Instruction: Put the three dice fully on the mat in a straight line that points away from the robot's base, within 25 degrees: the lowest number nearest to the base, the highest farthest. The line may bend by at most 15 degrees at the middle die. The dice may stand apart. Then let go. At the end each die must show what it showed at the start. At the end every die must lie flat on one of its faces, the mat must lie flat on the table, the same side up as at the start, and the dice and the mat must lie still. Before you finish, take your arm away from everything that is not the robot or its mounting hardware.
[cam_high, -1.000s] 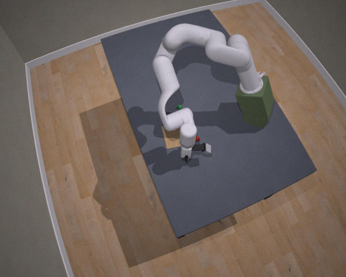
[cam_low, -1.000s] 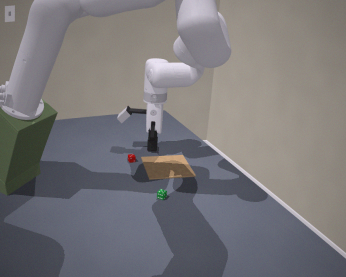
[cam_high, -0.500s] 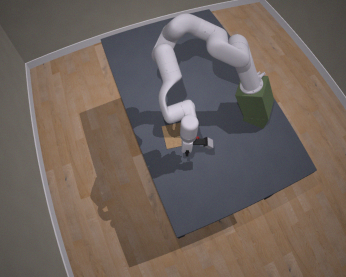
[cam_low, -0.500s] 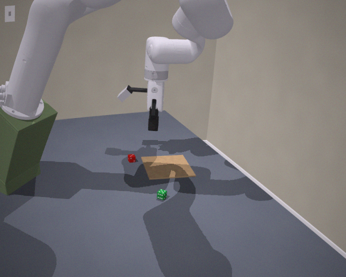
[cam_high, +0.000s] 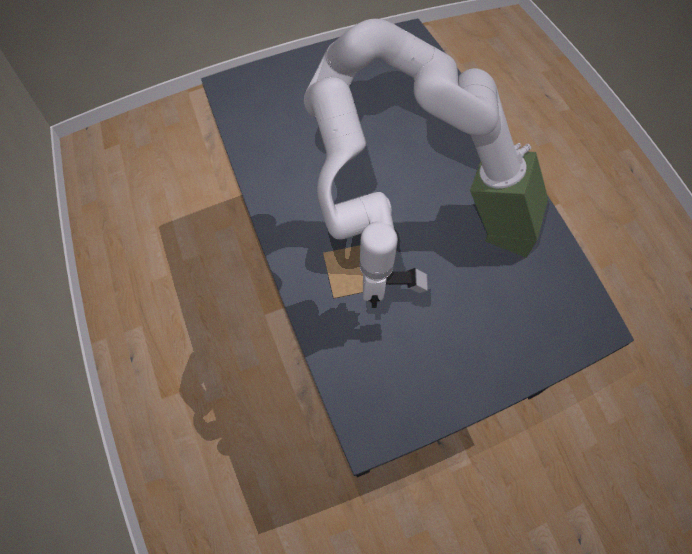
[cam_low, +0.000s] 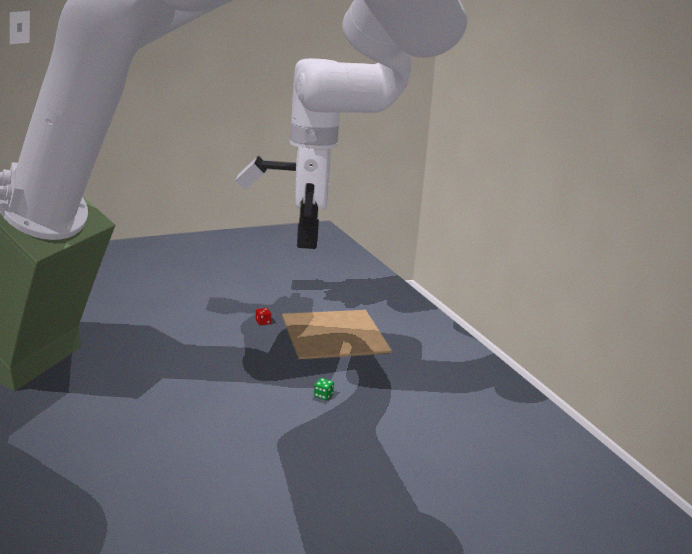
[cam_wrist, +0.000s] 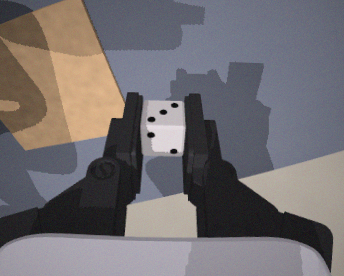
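My hand is 12 cm to the left of the mat, 12 cm above it and 3 cm past it. Also, from my hand: red die 11 cm below, 10 cm behind, 4 cm to the right; then white die 1 cm below; then green die 26 cm to the right, 14 cm behind, 11 cm below.
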